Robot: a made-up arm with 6 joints. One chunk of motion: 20 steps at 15 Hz.
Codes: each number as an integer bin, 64 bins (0 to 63) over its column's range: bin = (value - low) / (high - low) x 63, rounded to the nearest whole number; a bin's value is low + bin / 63 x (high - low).
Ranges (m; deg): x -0.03..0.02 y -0.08..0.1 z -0.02..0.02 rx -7..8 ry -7..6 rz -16..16
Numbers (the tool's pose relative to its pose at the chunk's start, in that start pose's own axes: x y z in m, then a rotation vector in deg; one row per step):
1: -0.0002 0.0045 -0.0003 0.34 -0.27 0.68
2: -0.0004 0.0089 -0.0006 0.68 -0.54 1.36
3: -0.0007 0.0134 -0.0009 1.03 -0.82 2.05
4: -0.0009 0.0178 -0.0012 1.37 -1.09 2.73
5: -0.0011 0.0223 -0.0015 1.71 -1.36 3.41
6: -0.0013 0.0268 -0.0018 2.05 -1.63 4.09
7: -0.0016 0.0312 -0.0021 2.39 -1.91 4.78
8: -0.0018 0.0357 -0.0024 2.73 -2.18 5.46
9: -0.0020 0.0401 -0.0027 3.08 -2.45 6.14
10: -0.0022 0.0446 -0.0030 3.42 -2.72 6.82
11: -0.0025 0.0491 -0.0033 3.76 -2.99 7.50
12: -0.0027 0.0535 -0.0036 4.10 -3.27 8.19
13: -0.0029 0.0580 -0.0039 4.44 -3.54 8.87
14: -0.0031 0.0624 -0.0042 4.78 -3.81 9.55
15: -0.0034 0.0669 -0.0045 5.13 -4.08 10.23
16: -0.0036 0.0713 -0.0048 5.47 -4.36 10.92
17: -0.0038 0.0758 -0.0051 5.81 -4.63 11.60
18: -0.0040 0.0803 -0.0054 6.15 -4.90 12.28
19: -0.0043 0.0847 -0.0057 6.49 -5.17 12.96
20: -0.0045 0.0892 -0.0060 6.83 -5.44 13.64
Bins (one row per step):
1: 38 30 31 31 33 33
2: 37 31 31 32 31 34
3: 37 33 30 34 30 36
4: 37 34 30 35 29 37
5: 36 36 29 37 27 38
6: 36 37 29 38 26 40
7: 36 39 28 39 25 41
8: 36 40 28 41 23 42
9: 35 42 27 42 22 44
10: 35 44 27 44 21 45
11: 35 45 26 45 19 46
12: 34 47 26 47 18 48
13: 34 48 25 48 17 49
14: 34 50 25 49 15 50
15: 34 51 24 51 14 52
16: 33 53 24 52 13 53
17: 33 55 23 54 11 54
18: 33 56 23 55 10 56
19: 32 58 23 57 9 57
20: 32 59 22 58 8 58

